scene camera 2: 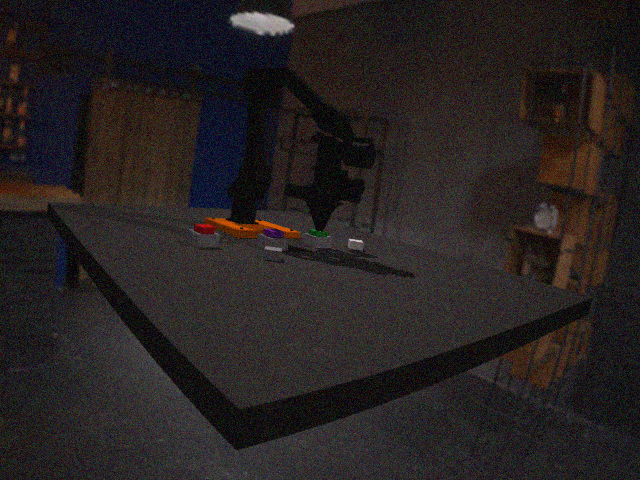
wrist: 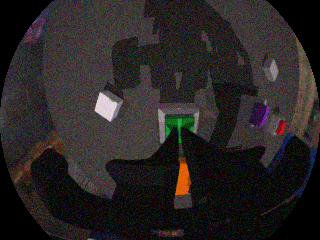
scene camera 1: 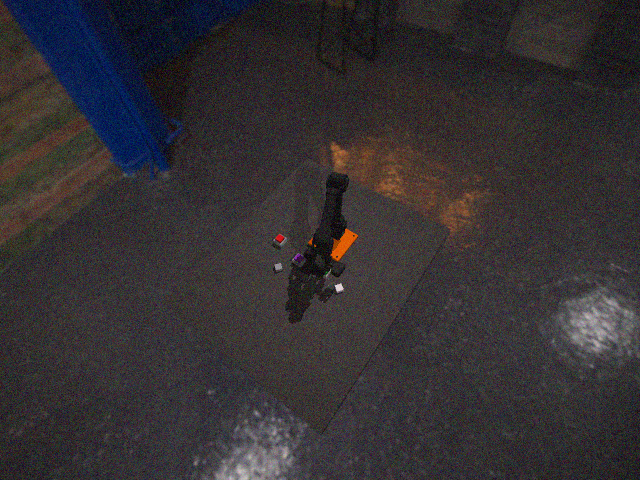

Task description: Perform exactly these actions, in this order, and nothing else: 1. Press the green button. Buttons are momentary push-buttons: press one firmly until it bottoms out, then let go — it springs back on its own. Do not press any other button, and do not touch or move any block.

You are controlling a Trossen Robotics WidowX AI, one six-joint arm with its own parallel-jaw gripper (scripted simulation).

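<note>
I can see my gripper (scene camera 2: pixel 319 230) here, and the wrist view shows me my gripper (wrist: pixel 178 130) as well.
</note>
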